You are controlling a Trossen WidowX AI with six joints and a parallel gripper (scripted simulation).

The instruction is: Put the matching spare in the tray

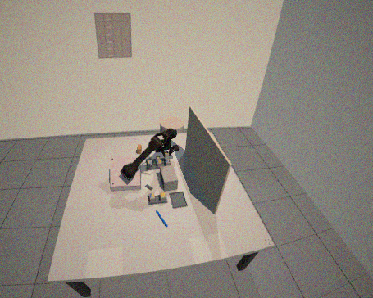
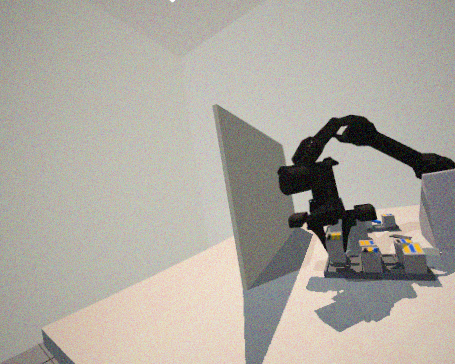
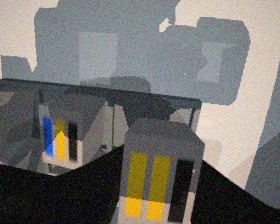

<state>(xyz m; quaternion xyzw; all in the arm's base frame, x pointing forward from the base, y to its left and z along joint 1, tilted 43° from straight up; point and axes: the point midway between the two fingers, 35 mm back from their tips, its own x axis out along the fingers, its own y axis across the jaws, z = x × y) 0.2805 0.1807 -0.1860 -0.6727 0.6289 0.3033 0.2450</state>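
The flat grey tray lies 410 mm to the right of my gripper tip, 70 mm ahead of it and 50 mm below it. Also, from my gripper tip: small orange block: 240 mm behind, 140 mm to the left, 30 mm below; grey spare: 30 mm above; grey mounted unit: 240 mm to the right.
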